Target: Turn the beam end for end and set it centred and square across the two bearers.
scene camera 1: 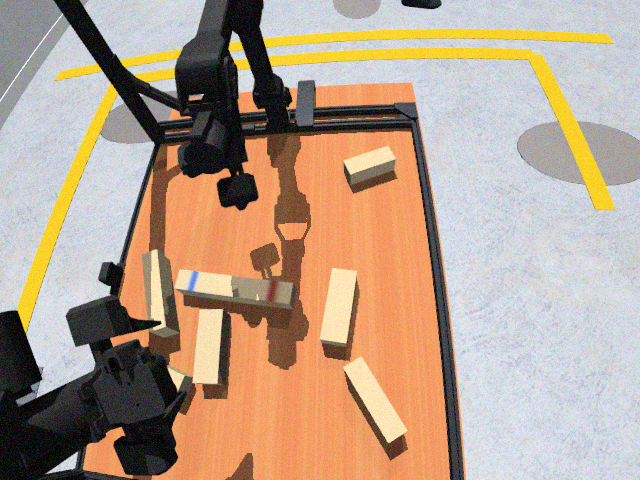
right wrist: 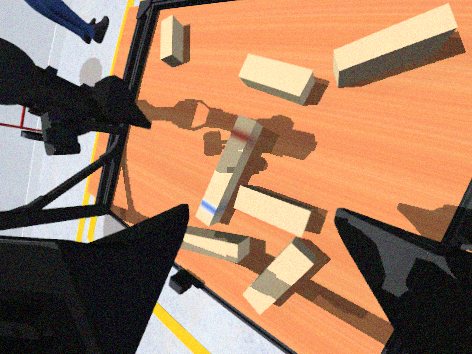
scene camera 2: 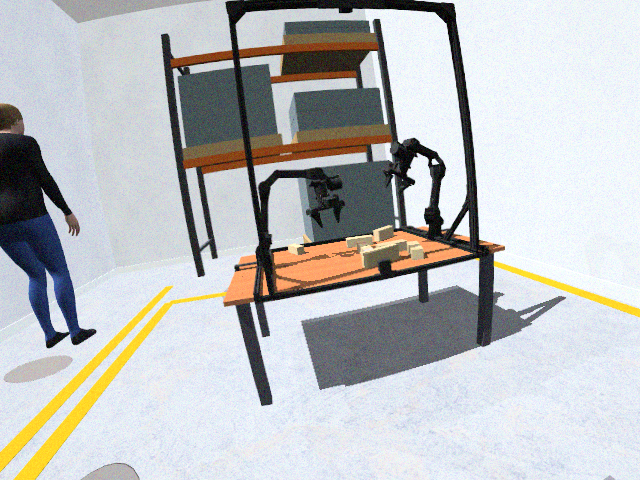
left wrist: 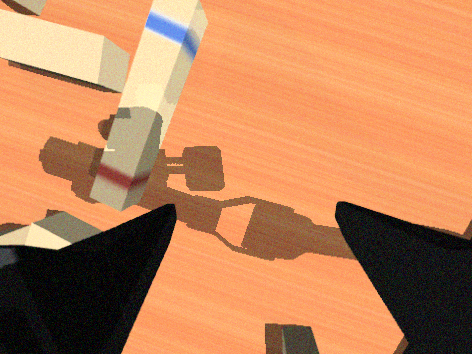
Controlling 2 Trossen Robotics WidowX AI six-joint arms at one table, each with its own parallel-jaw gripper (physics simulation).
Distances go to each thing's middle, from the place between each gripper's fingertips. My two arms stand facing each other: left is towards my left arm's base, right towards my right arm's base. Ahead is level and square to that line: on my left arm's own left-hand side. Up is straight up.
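Beam (scene camera 1: 279, 294): my left gripper is 30 mm past it, 140 mm above it and 150 mm to the left of it. Counted from my right hand, the beam is 20 mm behind, 180 mm to the left and 260 mm below. By its middle, the beam is nearer to my left gripper than to my right hand.
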